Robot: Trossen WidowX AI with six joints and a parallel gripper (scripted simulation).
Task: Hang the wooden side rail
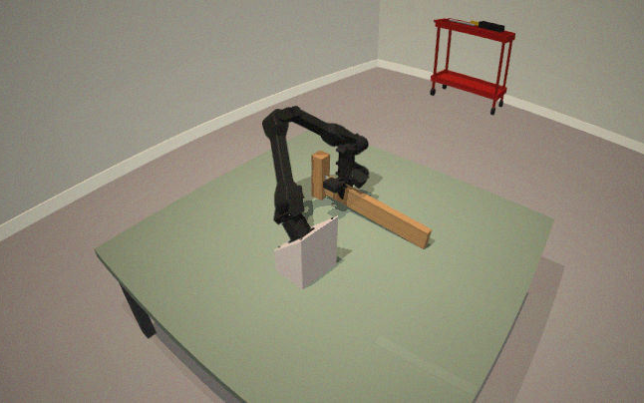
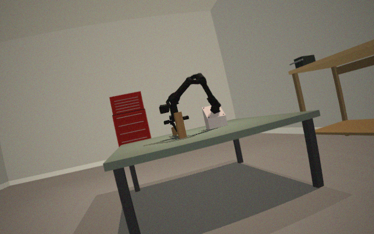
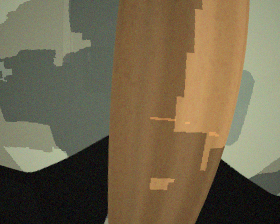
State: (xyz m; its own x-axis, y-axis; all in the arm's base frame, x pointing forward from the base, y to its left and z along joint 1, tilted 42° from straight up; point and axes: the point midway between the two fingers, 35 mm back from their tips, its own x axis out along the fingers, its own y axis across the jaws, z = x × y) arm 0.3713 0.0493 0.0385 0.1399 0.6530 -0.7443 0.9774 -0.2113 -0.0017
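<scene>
Now: the wooden headboard post 2 cm ahead of my gripper tip, 11 cm to the left of it and 4 cm above it.
</scene>
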